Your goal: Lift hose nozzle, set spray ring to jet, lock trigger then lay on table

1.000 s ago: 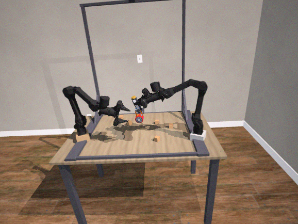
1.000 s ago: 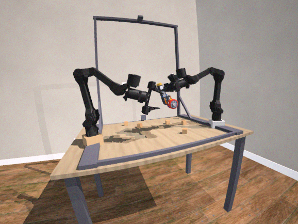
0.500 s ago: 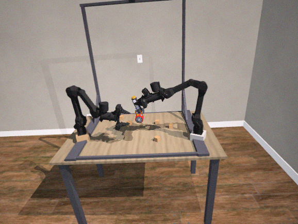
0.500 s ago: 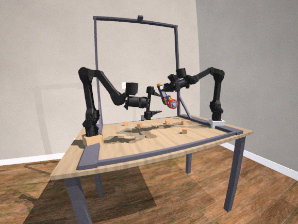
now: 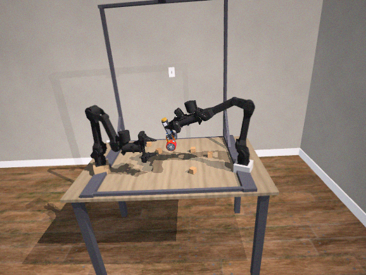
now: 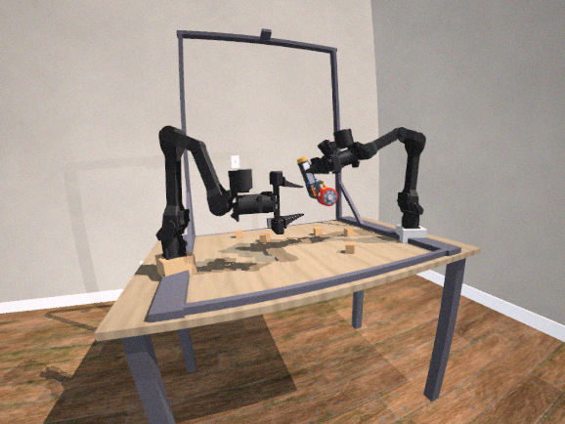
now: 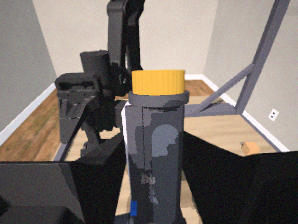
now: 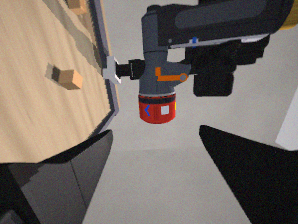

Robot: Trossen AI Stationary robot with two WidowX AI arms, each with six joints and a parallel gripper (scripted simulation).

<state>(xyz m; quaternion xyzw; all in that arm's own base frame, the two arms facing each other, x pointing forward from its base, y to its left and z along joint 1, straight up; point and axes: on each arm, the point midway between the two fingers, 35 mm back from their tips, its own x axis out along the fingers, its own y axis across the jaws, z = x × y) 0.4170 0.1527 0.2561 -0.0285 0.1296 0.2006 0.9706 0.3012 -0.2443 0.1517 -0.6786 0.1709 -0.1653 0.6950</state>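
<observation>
Now: right hand 12 cm to the right of the red spray ring and 1 cm below it.
</observation>
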